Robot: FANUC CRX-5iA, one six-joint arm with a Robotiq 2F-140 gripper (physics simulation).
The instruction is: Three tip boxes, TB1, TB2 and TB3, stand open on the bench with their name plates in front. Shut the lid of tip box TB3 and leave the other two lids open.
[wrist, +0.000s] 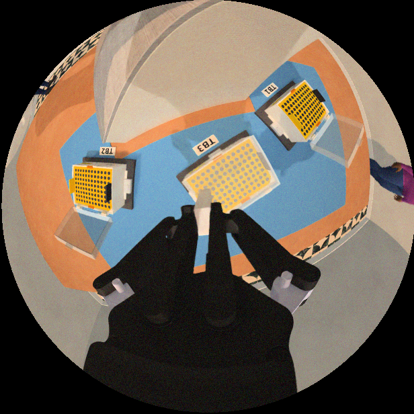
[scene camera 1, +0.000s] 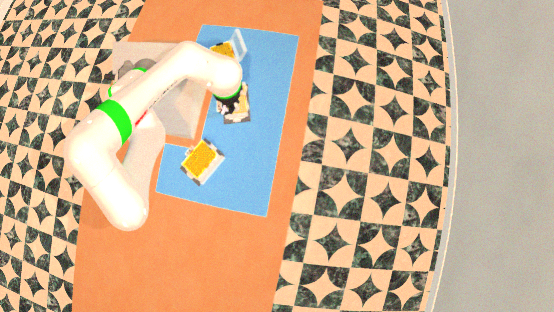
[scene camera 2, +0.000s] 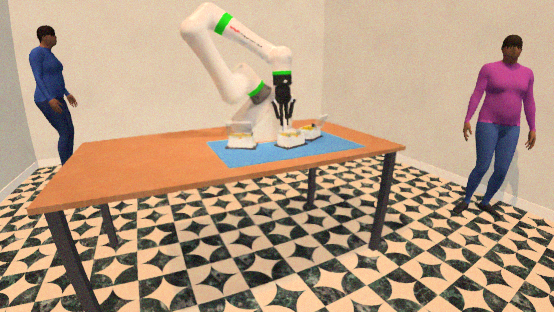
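Seen in the pictures: gripper, fingertip midpoint: (scene camera 1: 234,109) (scene camera 2: 284,132); arm's base at its link origin: (scene camera 2: 262,96).
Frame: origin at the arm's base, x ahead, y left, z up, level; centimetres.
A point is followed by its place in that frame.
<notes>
Tip box TB3 (scene camera 1: 243,111) @(z -15.8, x 37.7, y -1.4 cm) (scene camera 2: 291,139) @(z -18.7, x 38.4, y 0.7 cm) (wrist: 232,172) stands mid-mat; its clear lid lies flat over the yellow rack, which looks pale through it. Tip box TB1 (scene camera 1: 222,49) (scene camera 2: 311,131) @(z -16.7, x 29.4, y 18.7 cm) (wrist: 302,111) has its clear lid (scene camera 1: 239,45) @(z -13.4, x 28.5, y 25.0 cm) (scene camera 2: 322,120) @(z -11.9, x 29.2, y 25.3 cm) (wrist: 338,140) open. Tip box TB2 (scene camera 1: 201,160) (scene camera 2: 241,141) @(z -19.5, x 30.2, y -23.2 cm) (wrist: 93,187) also has its clear lid (scene camera 2: 239,127) @(z -11.5, x 33.7, y -25.1 cm) (wrist: 84,232) open. My gripper (scene camera 2: 284,125) @(z -15.8, x 34.3, y -1.2 cm) (wrist: 206,198) is shut and empty, pointing down at TB3. Its pale tip overlaps TB3's edge in the wrist view; contact cannot be told.
The blue mat (scene camera 1: 245,170) @(z -23.3, x 43.1, y -20.9 cm) (scene camera 2: 240,160) @(z -23.4, x 47.2, y -28.9 cm) (wrist: 300,200) lies on the orange bench (scene camera 1: 185,260) @(z -23.7, x 27.9, y -61.7 cm) (scene camera 2: 135,165) @(z -23.7, x 35.5, y -75.0 cm). The robot's pale base stands beside the mat. Name plates TB1 (wrist: 270,89), TB2 (wrist: 107,151) and TB3 (wrist: 205,145) lie by their boxes. Two people stand beyond the bench.
</notes>
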